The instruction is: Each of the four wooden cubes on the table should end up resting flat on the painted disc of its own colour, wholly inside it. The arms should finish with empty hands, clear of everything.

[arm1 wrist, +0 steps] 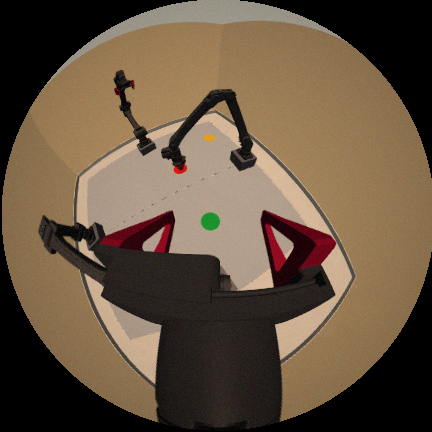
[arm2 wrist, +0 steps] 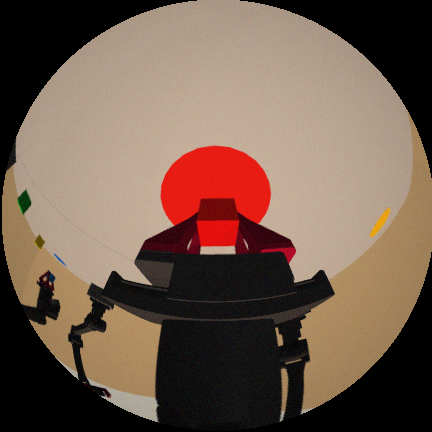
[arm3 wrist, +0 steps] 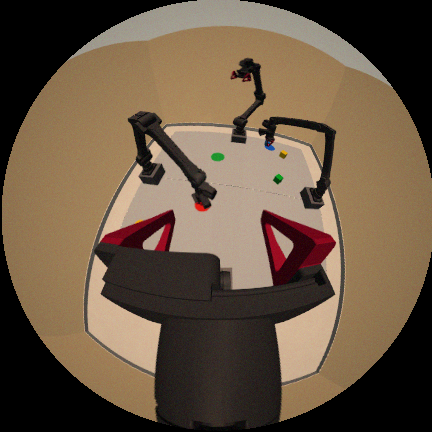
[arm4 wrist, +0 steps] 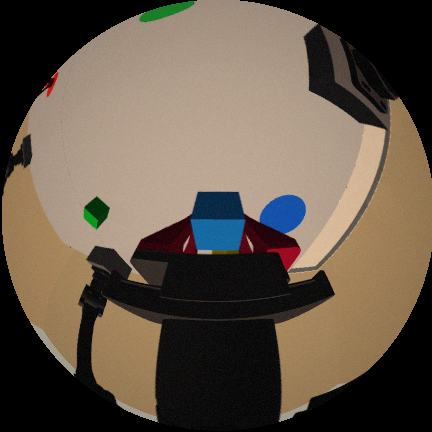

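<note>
The arm1 gripper (arm1 wrist: pixel 218 212) is open and empty, high up. The arm2 gripper (arm2 wrist: pixel 218 222) is shut on the red cube (arm2 wrist: pixel 218 232), which overlaps the near edge of the red disc (arm2 wrist: pixel 215 170) (arm1 wrist: pixel 177 170) in its view; the height is unclear. The arm3 gripper (arm3 wrist: pixel 218 212) is open and empty, high up. The arm4 gripper (arm4 wrist: pixel 218 222) is shut on the blue cube (arm4 wrist: pixel 218 234), left of the blue disc (arm4 wrist: pixel 285 212) in its view. The green cube (arm4 wrist: pixel 96 212) (arm3 wrist: pixel 278 179) and yellow cube (arm3 wrist: pixel 283 154) (arm2 wrist: pixel 39 242) lie on the table, off their discs.
The green disc (arm1 wrist: pixel 210 221) (arm3 wrist: pixel 217 157) and yellow disc (arm1 wrist: pixel 209 138) (arm2 wrist: pixel 380 222) bear no cube. The yellow cube lies near the blue disc. The base of arm1 (arm3 wrist: pixel 239 136) stands beyond the green disc in the arm3 wrist view. A dark arm base (arm4 wrist: pixel 322 65) is at upper right in the arm4 wrist view.
</note>
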